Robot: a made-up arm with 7 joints.
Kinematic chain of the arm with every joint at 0, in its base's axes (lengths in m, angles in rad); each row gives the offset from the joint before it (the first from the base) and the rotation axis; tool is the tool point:
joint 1: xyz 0 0 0 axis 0 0.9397 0.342
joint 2: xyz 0 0 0 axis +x
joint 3: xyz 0 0 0 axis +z
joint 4: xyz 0.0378 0 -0.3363 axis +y
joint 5: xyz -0.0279 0 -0.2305 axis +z
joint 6: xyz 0 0 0 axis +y
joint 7: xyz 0 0 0 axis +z
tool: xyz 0 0 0
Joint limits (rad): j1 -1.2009..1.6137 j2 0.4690..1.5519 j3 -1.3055..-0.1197 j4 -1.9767..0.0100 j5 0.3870..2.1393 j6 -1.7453..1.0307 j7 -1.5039..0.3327
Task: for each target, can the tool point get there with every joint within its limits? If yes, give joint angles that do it. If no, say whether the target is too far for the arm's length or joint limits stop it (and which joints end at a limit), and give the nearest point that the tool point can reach.
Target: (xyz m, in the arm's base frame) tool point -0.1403 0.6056 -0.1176
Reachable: no: too far | nearest point -0.1265 0.5462 -0.1061 | short by 0.062 m
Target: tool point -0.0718 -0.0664 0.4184
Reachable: no: joint limits stop it (at a limit: joint 1, joint 2, joint 3, joint 4) | nearest point 0.2115 0.1602 0.2663 | short by 0.393 m
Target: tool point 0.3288 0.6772 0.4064
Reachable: no: too far | nearest point 0.2453 0.4595 0.2164 | short by 0.301 m
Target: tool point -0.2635 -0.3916 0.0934
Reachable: no: joint limits stop it (at a limit: joint 1, joint 2, joint 3, joint 4) | nearest point -0.3017 -0.1852 -0.1264 | short by 0.304 m
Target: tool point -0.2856 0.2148 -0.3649
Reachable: yes | joints 0.8584 0.9271 -1.0053 -1.1742 1.7741 0.1566 -0.2761
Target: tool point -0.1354 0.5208 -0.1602
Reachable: yes | joints 0.7642 1.3860 -0.4573 -0.5980 1.4185 0.5654 -0.7331
